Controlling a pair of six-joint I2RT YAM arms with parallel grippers.
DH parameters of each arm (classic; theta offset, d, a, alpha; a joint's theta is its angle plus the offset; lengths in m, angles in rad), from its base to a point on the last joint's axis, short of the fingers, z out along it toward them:
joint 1: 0 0.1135 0.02 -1.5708
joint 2: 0 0 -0.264 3.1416
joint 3: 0.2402 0 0.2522 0
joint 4: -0.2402 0 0.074 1.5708
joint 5: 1.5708 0 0 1.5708
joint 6: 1.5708 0.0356 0 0
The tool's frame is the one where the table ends.
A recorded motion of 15 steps. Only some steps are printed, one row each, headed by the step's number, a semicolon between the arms.
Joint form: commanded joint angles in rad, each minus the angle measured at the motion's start. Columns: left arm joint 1, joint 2, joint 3, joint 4, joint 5, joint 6; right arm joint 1, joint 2, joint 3, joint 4, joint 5, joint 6.
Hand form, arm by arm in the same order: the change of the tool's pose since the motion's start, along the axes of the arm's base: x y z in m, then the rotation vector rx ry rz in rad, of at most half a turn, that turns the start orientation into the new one. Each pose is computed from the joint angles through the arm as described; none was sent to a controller.
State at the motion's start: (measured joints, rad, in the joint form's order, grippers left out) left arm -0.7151 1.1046 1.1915 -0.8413 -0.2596 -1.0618; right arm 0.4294 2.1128 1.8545 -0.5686 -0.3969 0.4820
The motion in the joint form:
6: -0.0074 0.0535 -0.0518 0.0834 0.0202 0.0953; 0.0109 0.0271 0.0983 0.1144 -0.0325 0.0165
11: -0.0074 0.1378 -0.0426 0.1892 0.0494 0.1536; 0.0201 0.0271 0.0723 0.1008 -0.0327 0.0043
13: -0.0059 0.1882 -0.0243 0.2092 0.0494 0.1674; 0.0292 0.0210 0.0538 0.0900 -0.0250 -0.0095
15: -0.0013 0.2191 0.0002 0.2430 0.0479 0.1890; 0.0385 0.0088 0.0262 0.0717 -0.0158 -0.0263
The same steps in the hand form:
6: 0.0124 -0.0140 -0.0214 0.0695 -0.0005 -0.0859; 0.0141 0.0136 0.0292 0.1054 -0.1484 0.0249
11: 0.0317 -0.0324 -0.0297 0.0747 -0.0296 -0.1453; 0.0099 0.0167 0.0193 0.0843 -0.1198 0.0412
13: 0.0416 -0.0406 -0.0347 0.0916 -0.0239 -0.1535; 0.0054 0.0192 0.0150 0.0644 -0.1096 0.0532
15: 0.0501 -0.0462 -0.0320 0.0910 -0.0525 -0.1607; -0.0011 0.0208 0.0101 0.0377 -0.0922 0.0667

